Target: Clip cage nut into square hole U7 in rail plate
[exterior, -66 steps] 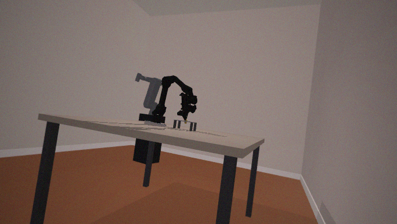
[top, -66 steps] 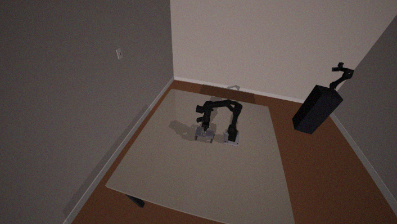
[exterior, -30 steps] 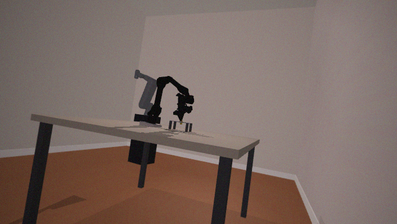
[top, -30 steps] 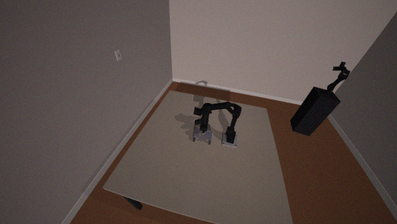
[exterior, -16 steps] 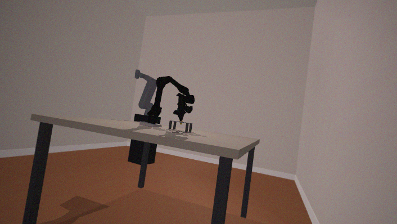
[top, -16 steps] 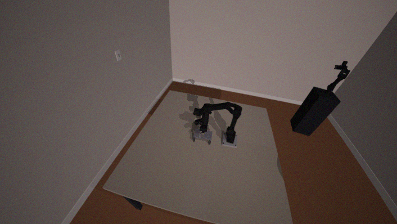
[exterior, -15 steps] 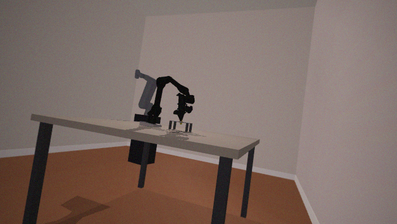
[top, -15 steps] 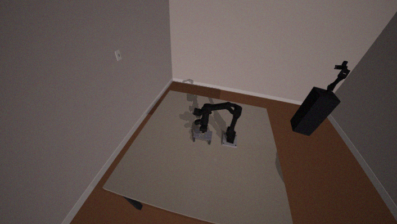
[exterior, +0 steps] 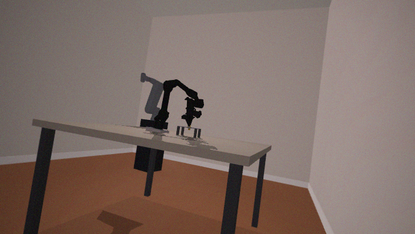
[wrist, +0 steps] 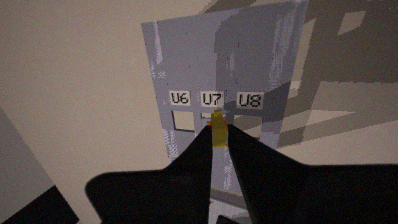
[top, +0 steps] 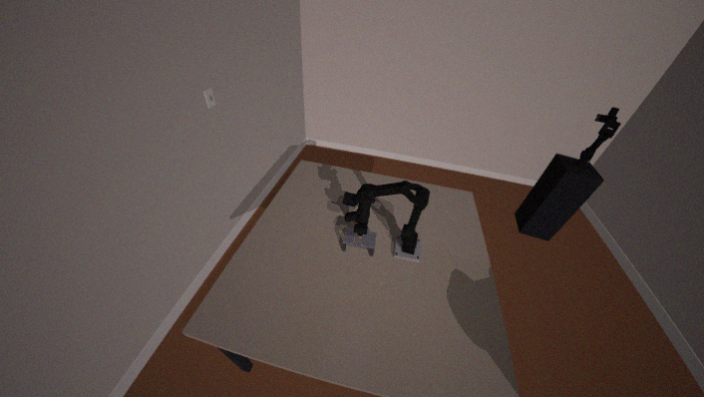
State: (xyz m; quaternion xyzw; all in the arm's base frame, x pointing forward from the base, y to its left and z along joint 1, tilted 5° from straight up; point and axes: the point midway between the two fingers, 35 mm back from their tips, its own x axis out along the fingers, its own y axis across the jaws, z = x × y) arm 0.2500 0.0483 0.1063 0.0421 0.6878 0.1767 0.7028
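My gripper tip is 10 mm above the cage nut.
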